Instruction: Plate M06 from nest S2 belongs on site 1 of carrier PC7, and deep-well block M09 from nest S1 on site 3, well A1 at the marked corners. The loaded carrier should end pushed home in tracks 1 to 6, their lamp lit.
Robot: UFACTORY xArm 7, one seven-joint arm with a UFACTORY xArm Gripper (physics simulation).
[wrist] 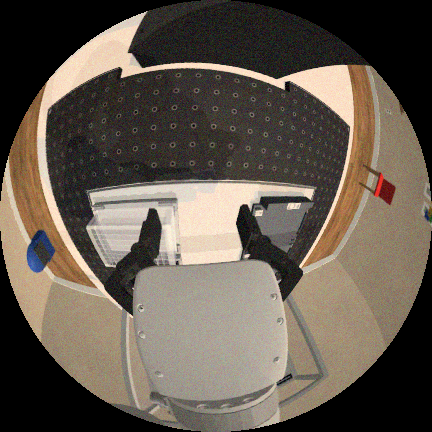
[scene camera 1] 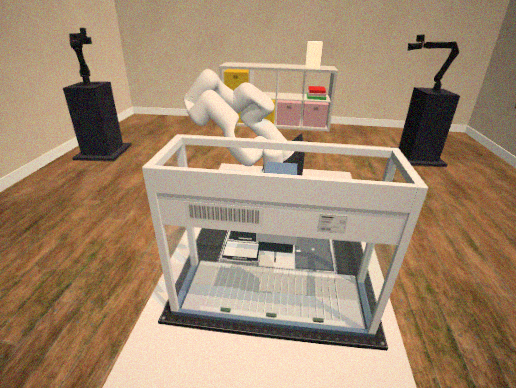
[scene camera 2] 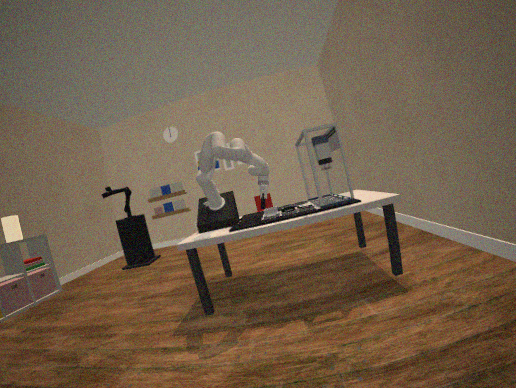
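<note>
My gripper [wrist: 198, 215] [scene camera 2: 263, 202] is open and empty, pointing down above a pale area between the labware and the dark carrier. In the wrist view, translucent gridded labware [wrist: 107, 227] stands left of the fingers, partly behind the left one; I cannot tell M06 from M09 or read nest marks. The dark grey carrier PC7 [wrist: 282, 225] [scene camera 1: 314, 254] lies flat to the right, partly behind the right finger; no labware shows on its visible part. The pale track deck [scene camera 1: 270, 290] lies inside the white frame. Track numbers and a lit lamp cannot be made out.
The white open frame [scene camera 1: 285, 182] [scene camera 2: 318, 128] stands over the deck, its front panel hiding part of the work area. Three small dark green marks line the deck's near edge. A black perforated board [wrist: 192, 117] lies toward the robot base, with a black box [wrist: 240, 37] beyond.
</note>
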